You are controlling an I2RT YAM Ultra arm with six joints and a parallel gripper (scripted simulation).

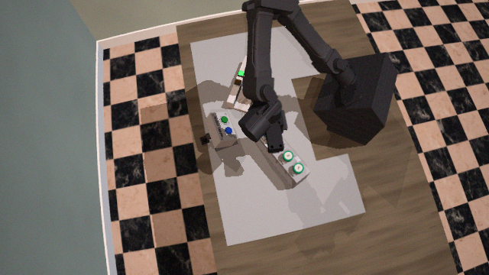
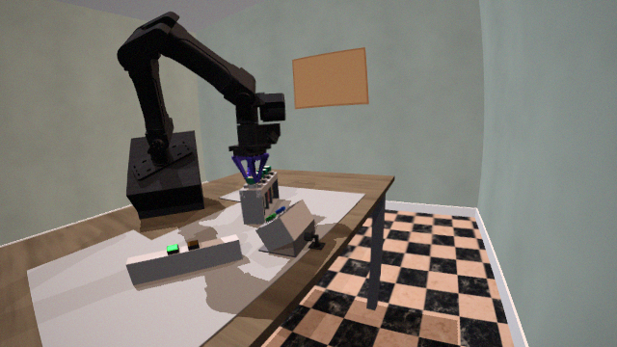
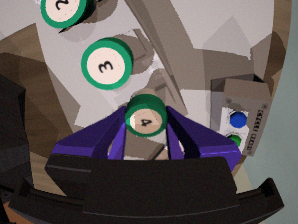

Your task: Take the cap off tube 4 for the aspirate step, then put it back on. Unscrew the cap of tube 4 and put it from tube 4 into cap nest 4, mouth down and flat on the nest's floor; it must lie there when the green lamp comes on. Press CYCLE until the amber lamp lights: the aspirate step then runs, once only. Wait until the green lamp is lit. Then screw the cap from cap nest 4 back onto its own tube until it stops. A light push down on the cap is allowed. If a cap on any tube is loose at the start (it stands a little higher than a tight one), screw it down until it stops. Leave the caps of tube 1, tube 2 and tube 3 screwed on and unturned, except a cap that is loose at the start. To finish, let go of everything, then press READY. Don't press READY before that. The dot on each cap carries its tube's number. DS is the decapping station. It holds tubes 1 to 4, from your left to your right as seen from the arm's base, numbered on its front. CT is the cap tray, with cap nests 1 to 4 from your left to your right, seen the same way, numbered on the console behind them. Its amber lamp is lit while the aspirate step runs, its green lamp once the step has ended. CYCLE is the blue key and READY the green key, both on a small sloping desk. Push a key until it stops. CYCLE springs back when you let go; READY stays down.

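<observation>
My hand is 5 cm to the right of the cap 3 and 2 cm past it. Round my hand: cap 2: 9 cm to the left, 5 cm behind; then green ready key: 14 cm ahead, 9 cm to the right, 5 cm below; then blue cycle key: 13 cm ahead, 5 cm to the right, 5 cm below.
</observation>
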